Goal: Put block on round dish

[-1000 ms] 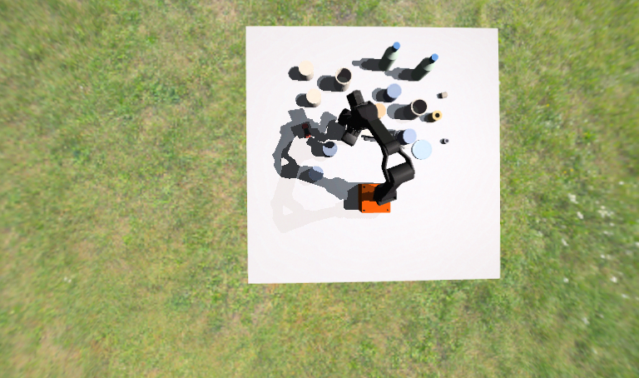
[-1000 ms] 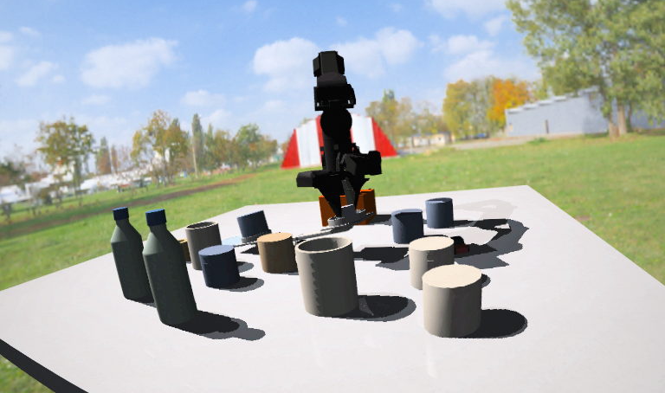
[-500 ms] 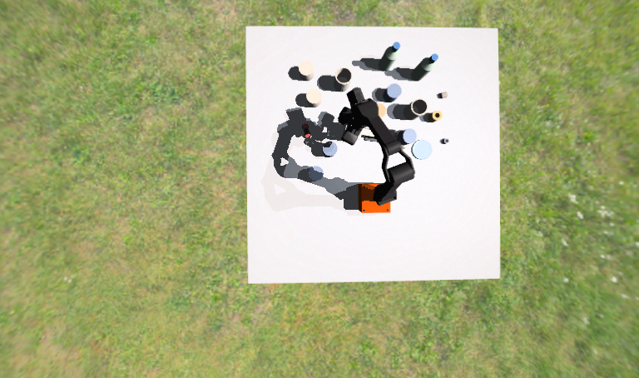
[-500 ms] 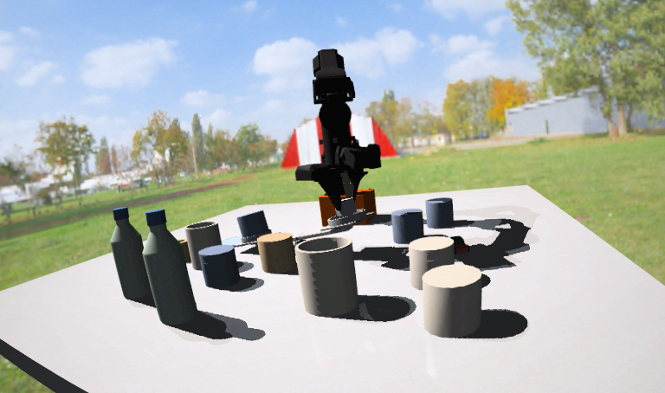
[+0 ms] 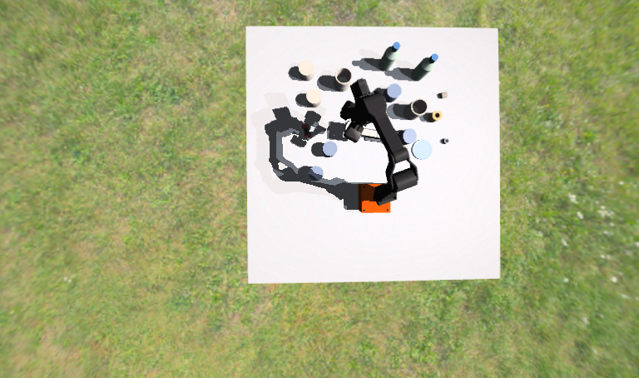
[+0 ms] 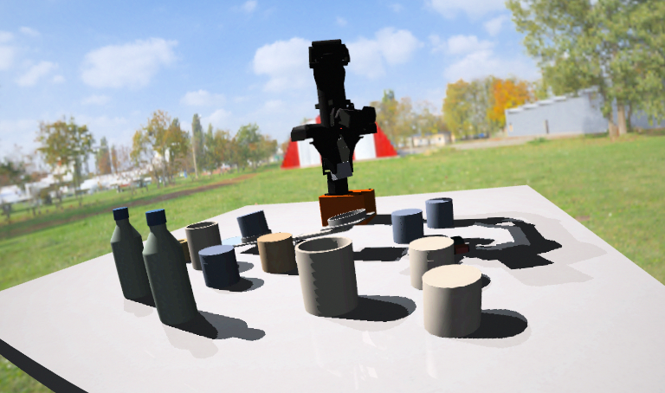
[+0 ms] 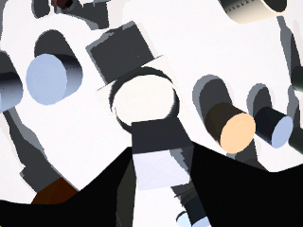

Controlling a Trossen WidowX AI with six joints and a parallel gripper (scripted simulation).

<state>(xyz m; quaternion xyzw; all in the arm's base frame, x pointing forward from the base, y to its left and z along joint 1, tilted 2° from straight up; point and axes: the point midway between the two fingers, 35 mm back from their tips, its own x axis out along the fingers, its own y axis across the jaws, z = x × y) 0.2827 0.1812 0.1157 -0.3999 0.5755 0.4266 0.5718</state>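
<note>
Now: gripper tip 2 cm short of the dark blue cup, 28 cm to the left of it and 11 cm above it. The rest, counted from my gripper tip: red toy car 4 cm behind, 22 cm to the left, 16 cm below; grey block right at my gripper tip; pale blue round dish 1 cm behind, 37 cm to the right, 17 cm below.
</note>
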